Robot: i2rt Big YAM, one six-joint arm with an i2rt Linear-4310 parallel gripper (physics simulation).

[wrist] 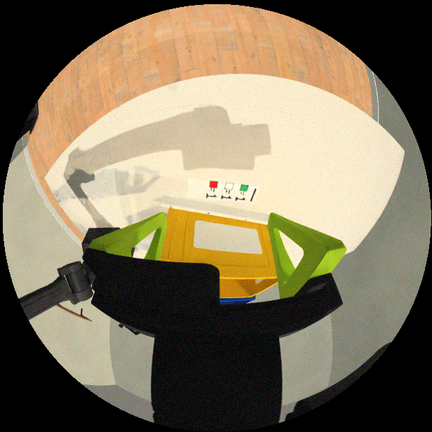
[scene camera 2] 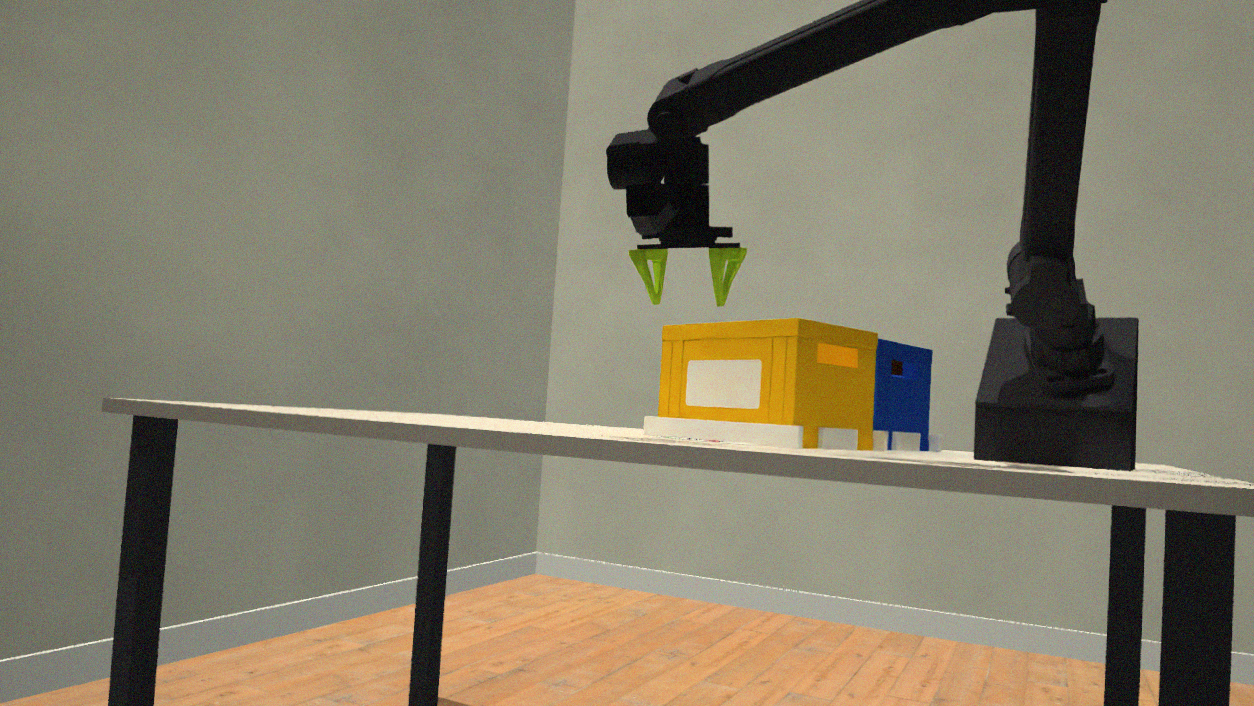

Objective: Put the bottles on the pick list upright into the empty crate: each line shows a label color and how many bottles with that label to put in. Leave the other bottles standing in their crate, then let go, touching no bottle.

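Frame: origin at the arm's base, x ahead, y left, z up, level; millimetres.
Seen in the pictures: gripper, fingertip midpoint: (scene camera 2: 687,305); arm's base, origin of the base link: (scene camera 2: 1067,360).
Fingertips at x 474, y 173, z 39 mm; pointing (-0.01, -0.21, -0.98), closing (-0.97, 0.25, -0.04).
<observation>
Pixels of each thing's top centre, then the offset from my fingertips to it. "spot": a spot on its surface instead. Level surfaces: height alone.
- yellow crate, surface spot: (scene camera 2: 835,385) spot: 174 mm back, 173 mm right, 87 mm down
- blue crate, middle of its top: (scene camera 2: 835,345) 138 mm back, 477 mm right, 1 mm down
- table, its level: 178 mm down
My gripper (scene camera 2: 688,304) (wrist: 216,217) is open and empty, its two green fingers pointing down. In the scene view it hangs above the left part of the yellow crate, a short gap over the rim. The yellow crate (scene camera 2: 835,385) (wrist: 180,240) has a pale panel on its side; its inside is mostly hidden. The blue crate (scene camera 2: 908,403) (wrist: 239,300) stands behind it, mostly hidden. The pick list (wrist: 229,190) lies on the table beside the yellow crate, with a red, a white and a green square, each with small dark marks too small to read surely. No bottles show.
White strips (scene camera 2: 723,430) (wrist: 220,215) run along the foot of the yellow crate on the table (scene camera 2: 351,419) (wrist: 320,150). The arm's black base (scene camera 2: 1053,429) stands to the right of the blue crate. The arm's shadow falls across the table beyond the pick list.
</observation>
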